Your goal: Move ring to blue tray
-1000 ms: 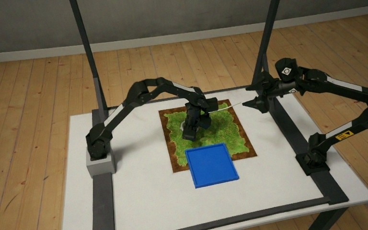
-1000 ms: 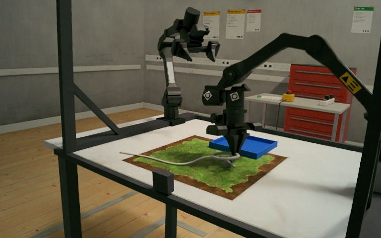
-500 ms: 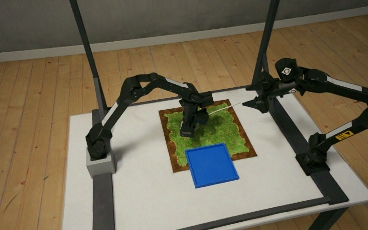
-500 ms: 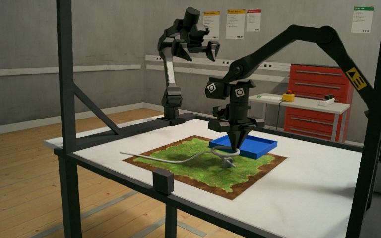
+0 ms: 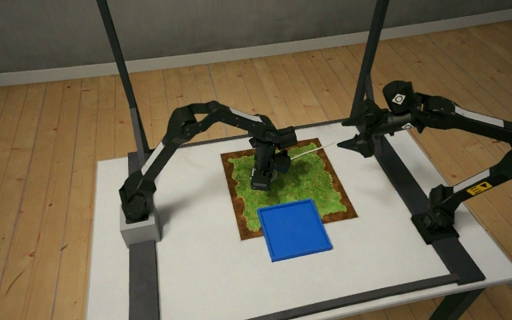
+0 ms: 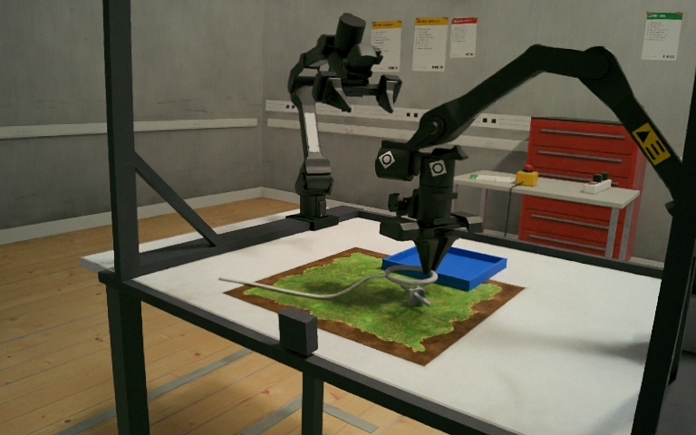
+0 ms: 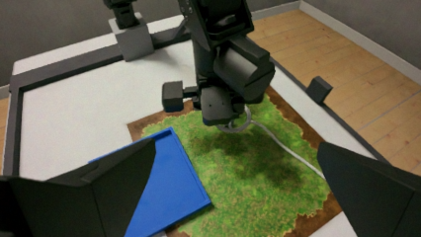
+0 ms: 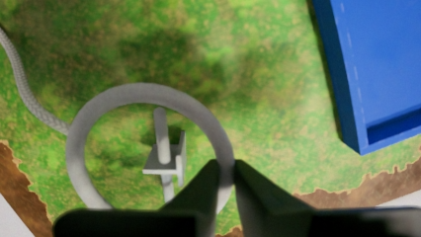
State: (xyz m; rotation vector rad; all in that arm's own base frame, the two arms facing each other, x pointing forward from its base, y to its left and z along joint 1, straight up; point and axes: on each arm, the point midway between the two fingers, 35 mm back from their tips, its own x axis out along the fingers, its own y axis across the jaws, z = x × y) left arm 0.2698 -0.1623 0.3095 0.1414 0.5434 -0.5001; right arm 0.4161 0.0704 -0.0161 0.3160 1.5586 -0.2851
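The ring is 40 mm behind my right hand, 10 mm to the left of it and 30 mm below it. Also, from my right hand: grey stake: 40 mm behind, 10 mm to the right, 70 mm below; blue tray: 160 mm ahead, 90 mm to the left, 70 mm below; grass mat: 40 mm behind, 80 mm to the left, 90 mm below.
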